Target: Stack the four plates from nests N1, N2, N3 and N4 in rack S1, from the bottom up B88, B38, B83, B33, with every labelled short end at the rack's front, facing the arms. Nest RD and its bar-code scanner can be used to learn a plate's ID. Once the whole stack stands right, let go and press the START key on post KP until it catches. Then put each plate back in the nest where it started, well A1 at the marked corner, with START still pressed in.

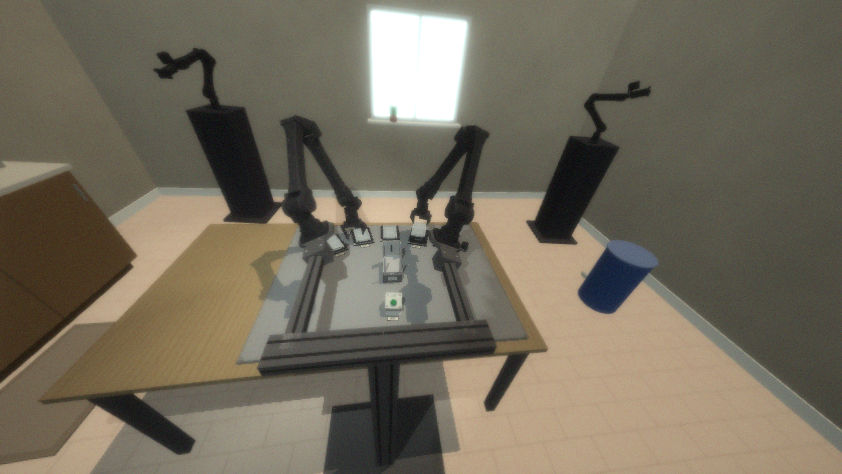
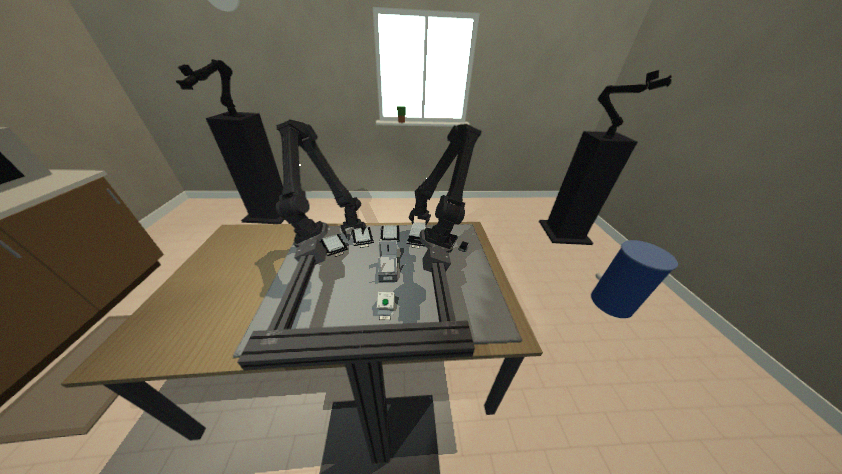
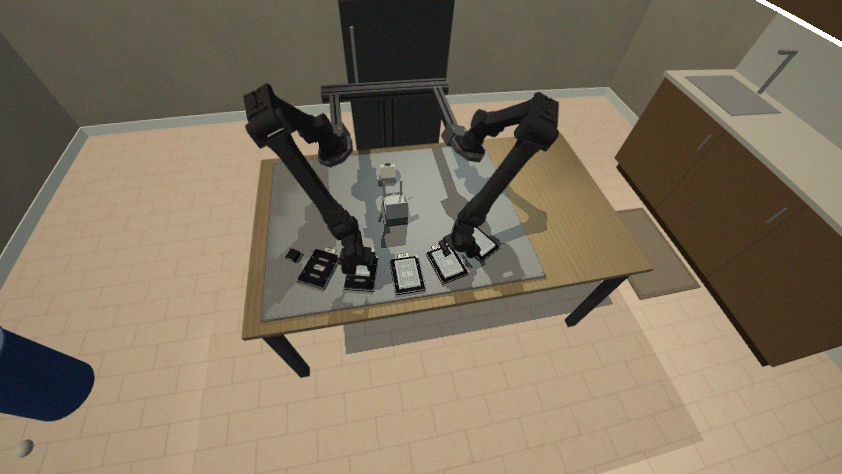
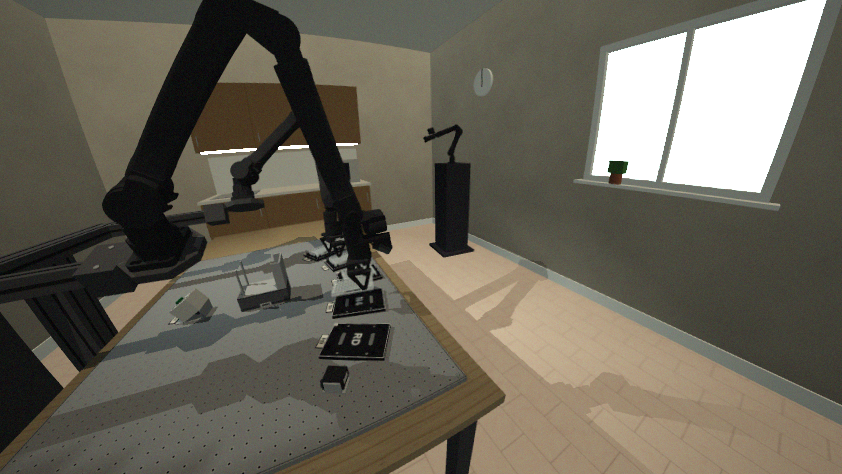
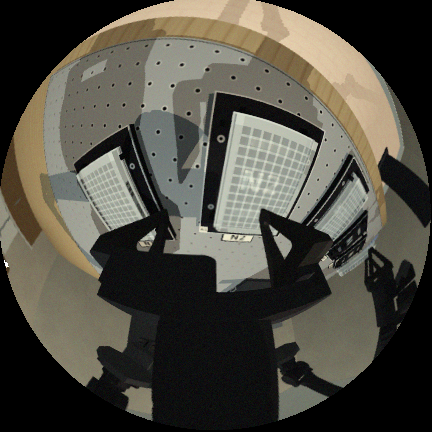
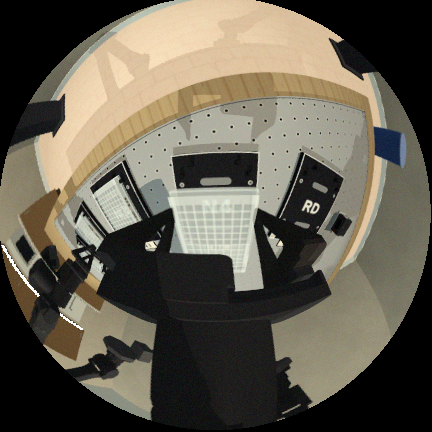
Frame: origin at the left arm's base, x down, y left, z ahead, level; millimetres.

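Seen in the pictures: left gripper, fingertip midpoint: [image 1: 354, 236] [image 2: 354, 236] [image 3: 454, 250] [image 4: 334, 254] [image 5: 213, 213] [image 6: 92, 250]; right gripper, fingertip midpoint: [image 1: 419, 225] [image 2: 419, 225] [image 3: 359, 269] [image 4: 365, 282] [image 5: 367, 251] [image 6: 213, 212]; left arm's base at its link origin: [image 1: 315, 233] [image 2: 309, 233] [image 3: 469, 146] [image 5: 123, 368] [image 6: 118, 349]; right arm's base at its link origin: [image 1: 445, 239] [image 2: 437, 239] [image 3: 333, 148] [image 4: 163, 249] [image 5: 281, 355].
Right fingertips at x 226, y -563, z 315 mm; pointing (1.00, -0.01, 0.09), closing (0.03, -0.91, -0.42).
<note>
Offsets run from my right fingertips to a thing's middle. "spot": to the spot under its first point.
My right gripper [image 6: 213, 212] is shut on a clear gridded plate {dx +3, dy +15, dz -37 mm} [image 6: 215, 230] [image 4: 347, 286] and holds it above black nest N4 {dx +67, dy +11, dz -35 mm} [image 6: 215, 172] [image 4: 374, 303]; the N4 mark shows through the plate. My left gripper [image 5: 213, 213] is open above and beside nest N2, whose plate {dx +59, dy +359, dz +36 mm} [image 5: 270, 175] [image 3: 449, 263] lies in it. Another plate {dx +59, dy +530, dz -24 mm} [image 5: 107, 190] [image 3: 485, 242] lies in N1, and one {dx +59, dy +184, dz +38 mm} [image 3: 407, 272] in N3. Nest RD {dx +61, dy -172, dz -101 mm} [image 3: 310, 276] [image 4: 377, 344] holds no plate. Grey rack S1 {dx +4, dy +229, dz -299 mm} [image 4: 246, 302] [image 3: 395, 213] shows no plate. Post KP {dx +36, dy +265, dz -546 mm} [image 4: 191, 307] carries the green START key {dx +14, dy +267, dz -555 mm} [image 1: 393, 302]. Plate IDs are unreadable.
The small black scanner {spot: dx +44, dy -251, dz -181 mm} [image 4: 334, 376] [image 3: 292, 254] stands beside RD. The rack has upright guides and a tall back wall. The nests stand in an arc near the wooden table edge [image 4: 447, 406]. A dark frame beam {spot: dx -220, dy +372, dz -873 mm} [image 1: 377, 344] runs behind KP. A blue bin [image 1: 617, 276] stands on the floor.
</note>
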